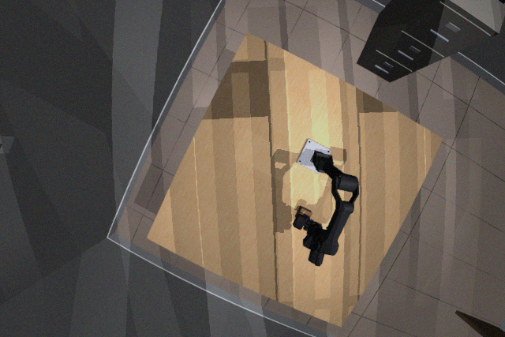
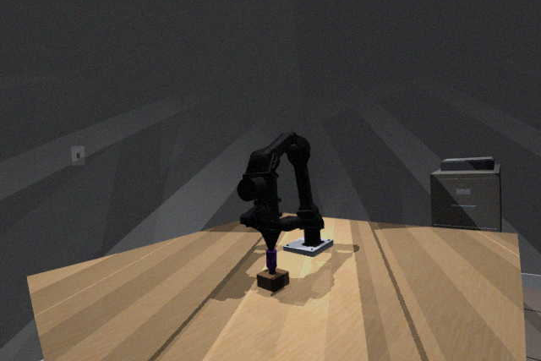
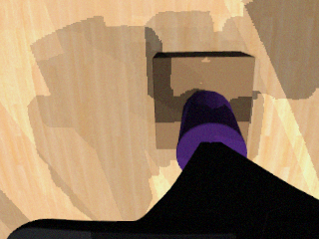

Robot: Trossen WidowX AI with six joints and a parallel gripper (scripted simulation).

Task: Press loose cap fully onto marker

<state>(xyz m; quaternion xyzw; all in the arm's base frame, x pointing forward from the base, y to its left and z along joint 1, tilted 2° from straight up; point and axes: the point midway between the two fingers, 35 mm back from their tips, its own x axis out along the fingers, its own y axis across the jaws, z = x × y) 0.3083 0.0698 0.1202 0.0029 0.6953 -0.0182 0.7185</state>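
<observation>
Now: gripper tip 2 cm above the purple cap.
</observation>
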